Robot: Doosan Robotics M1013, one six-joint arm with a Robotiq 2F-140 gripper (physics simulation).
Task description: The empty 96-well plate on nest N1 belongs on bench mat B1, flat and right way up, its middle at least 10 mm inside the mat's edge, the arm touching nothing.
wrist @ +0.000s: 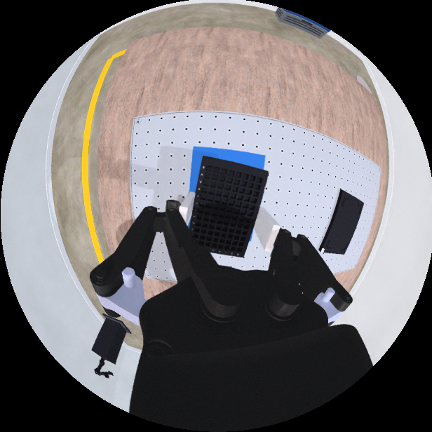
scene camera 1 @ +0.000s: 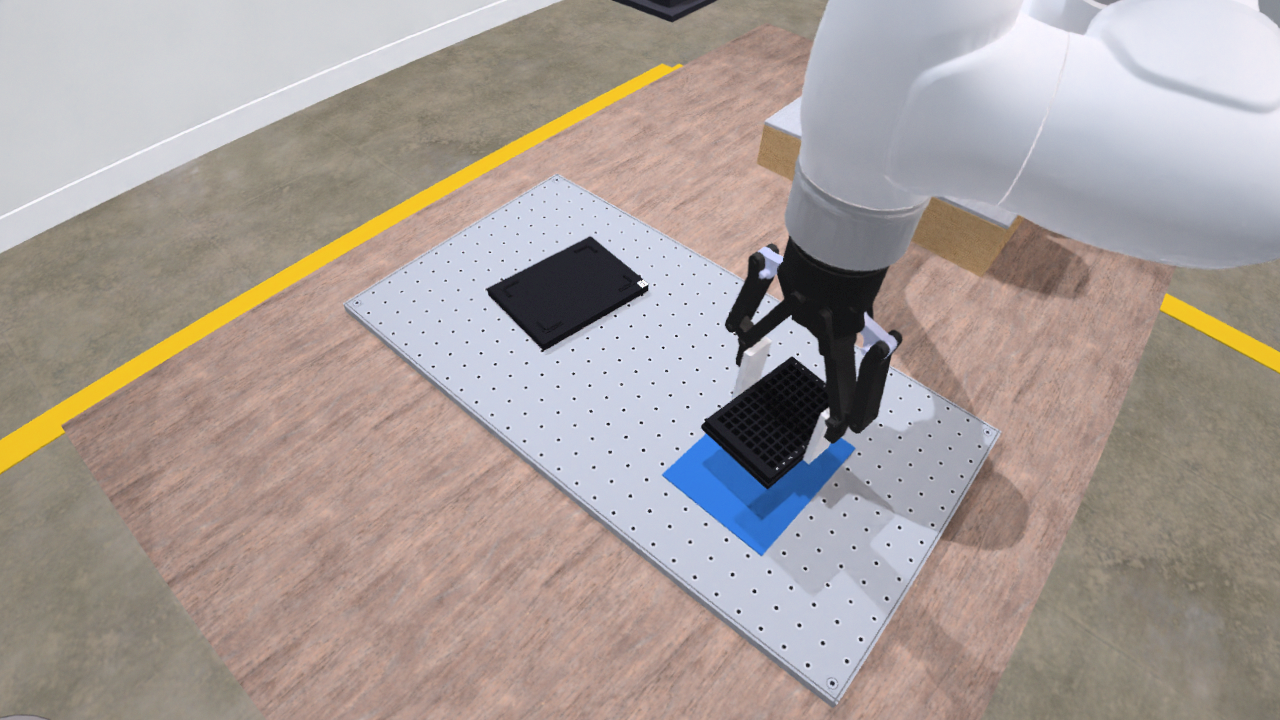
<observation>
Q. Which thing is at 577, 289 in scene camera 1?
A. A black nest.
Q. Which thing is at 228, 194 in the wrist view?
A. A black 96-well plate.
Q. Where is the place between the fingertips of my gripper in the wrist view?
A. At 224, 209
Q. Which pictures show my gripper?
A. The wrist view and scene camera 1: all of them.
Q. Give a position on a blue bench mat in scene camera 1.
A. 707, 474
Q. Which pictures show the black 96-well plate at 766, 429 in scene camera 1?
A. The wrist view and scene camera 1: all of them.
</observation>
